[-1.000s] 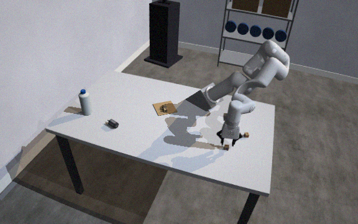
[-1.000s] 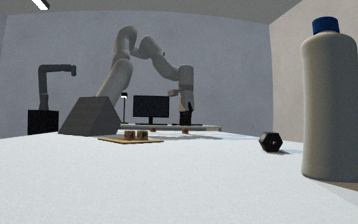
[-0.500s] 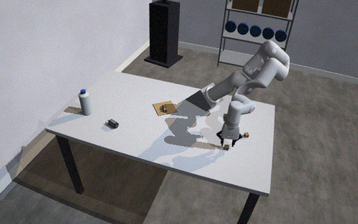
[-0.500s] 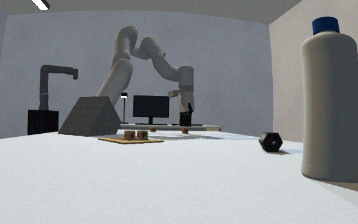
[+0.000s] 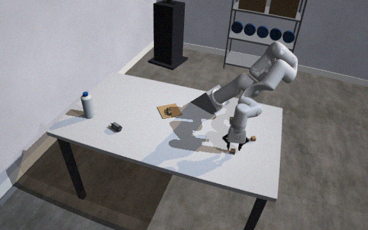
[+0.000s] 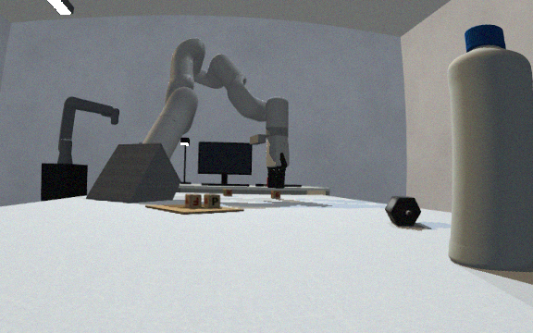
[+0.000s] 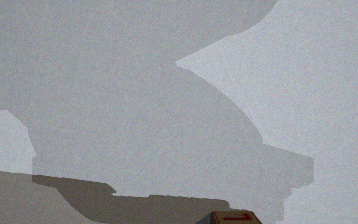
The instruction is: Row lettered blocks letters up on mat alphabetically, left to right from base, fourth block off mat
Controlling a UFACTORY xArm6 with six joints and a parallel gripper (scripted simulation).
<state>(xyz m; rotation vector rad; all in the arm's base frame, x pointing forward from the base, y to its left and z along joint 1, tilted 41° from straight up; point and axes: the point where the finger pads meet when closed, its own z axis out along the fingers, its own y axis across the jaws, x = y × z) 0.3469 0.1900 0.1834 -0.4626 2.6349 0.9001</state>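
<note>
Right now the tan mat is 140 mm behind my hand, 530 mm to the right of it and 50 mm below it. Also, from my hand: white bottle 210 mm ahead, 950 mm to the right, 40 mm above; then black hexagonal object 210 mm ahead, 720 mm to the right, 30 mm below.
</note>
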